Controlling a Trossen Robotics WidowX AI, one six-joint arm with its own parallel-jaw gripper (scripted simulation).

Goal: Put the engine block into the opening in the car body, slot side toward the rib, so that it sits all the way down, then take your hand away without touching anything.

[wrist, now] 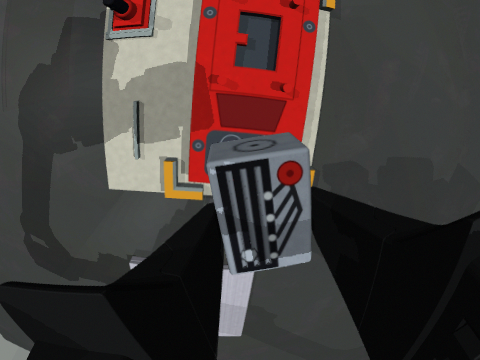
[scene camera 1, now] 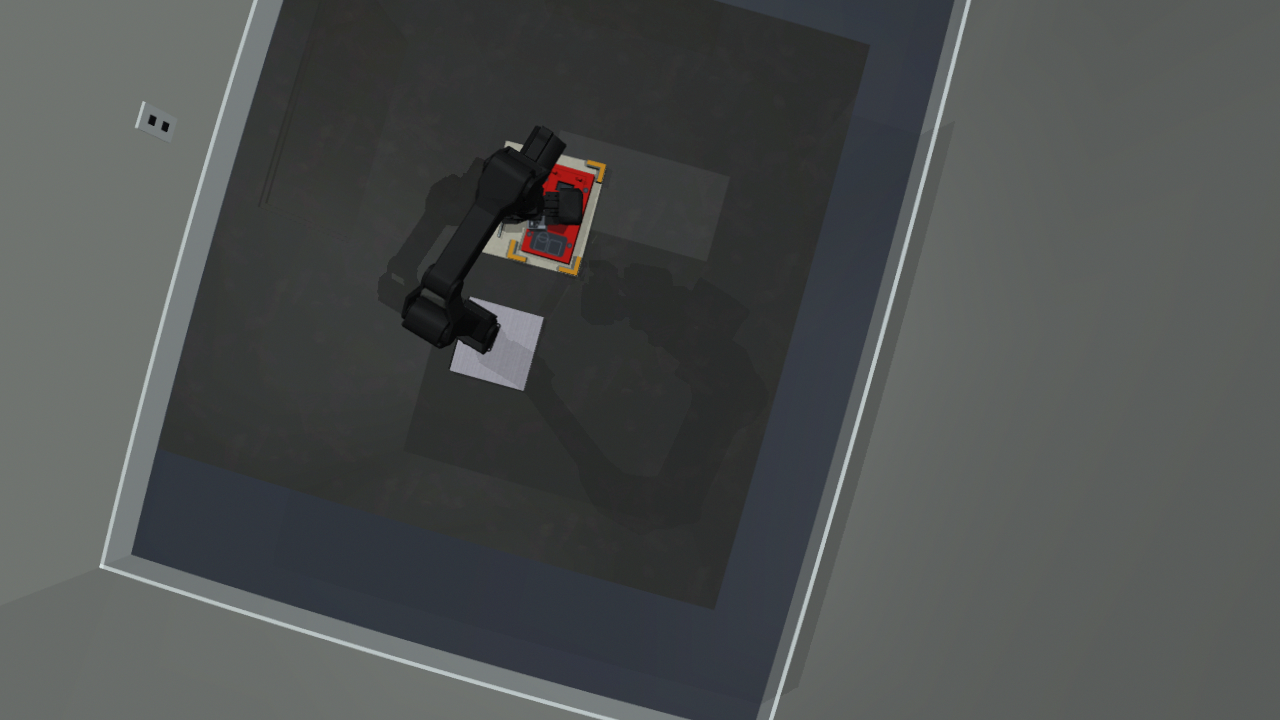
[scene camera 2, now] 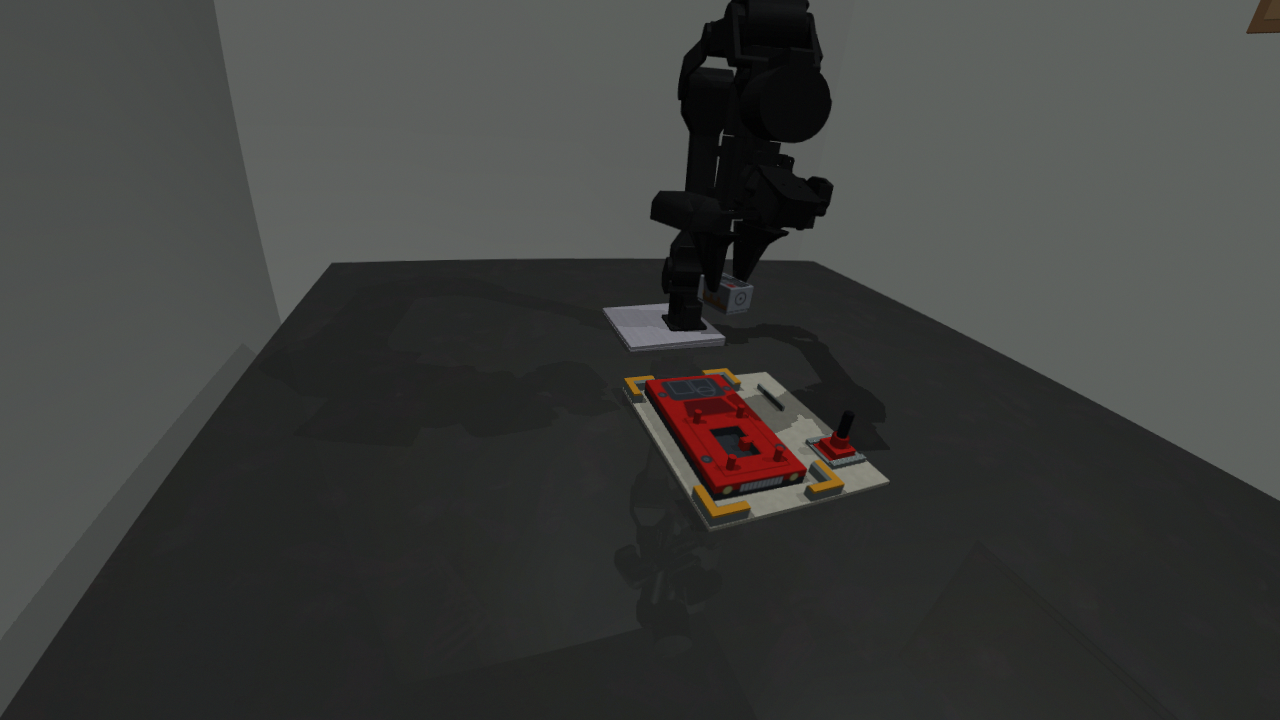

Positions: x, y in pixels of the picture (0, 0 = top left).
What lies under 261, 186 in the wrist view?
A grey engine block.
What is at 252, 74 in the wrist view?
A red car body.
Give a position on a grey engine block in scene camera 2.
732, 296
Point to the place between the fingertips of the gripper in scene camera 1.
537, 216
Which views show the gripper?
The wrist view, scene camera 1 and scene camera 2: all of them.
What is the gripper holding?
A grey engine block.
